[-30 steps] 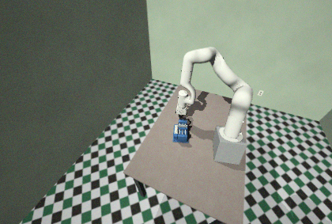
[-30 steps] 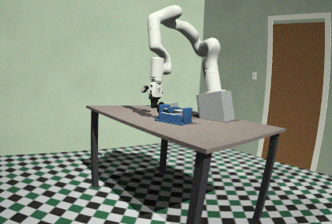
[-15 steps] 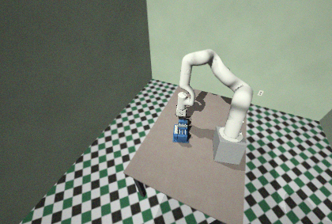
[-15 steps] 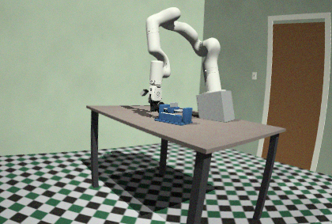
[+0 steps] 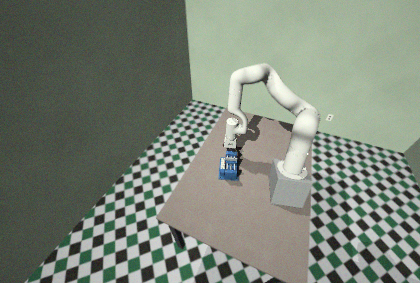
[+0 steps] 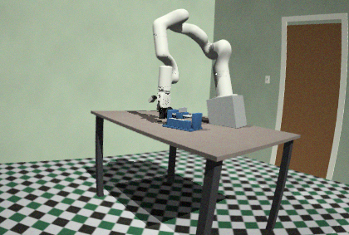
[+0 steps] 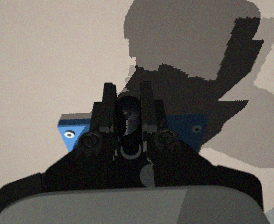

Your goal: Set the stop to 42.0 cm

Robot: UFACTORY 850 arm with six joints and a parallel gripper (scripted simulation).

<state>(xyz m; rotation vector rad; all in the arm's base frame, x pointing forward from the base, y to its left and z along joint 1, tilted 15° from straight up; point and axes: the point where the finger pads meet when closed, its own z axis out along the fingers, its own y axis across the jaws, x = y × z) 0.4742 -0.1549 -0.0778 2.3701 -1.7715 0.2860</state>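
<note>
Now: the stop block 4 cm behind my hand, 13 cm to the left of it and 4 cm above it.
</note>
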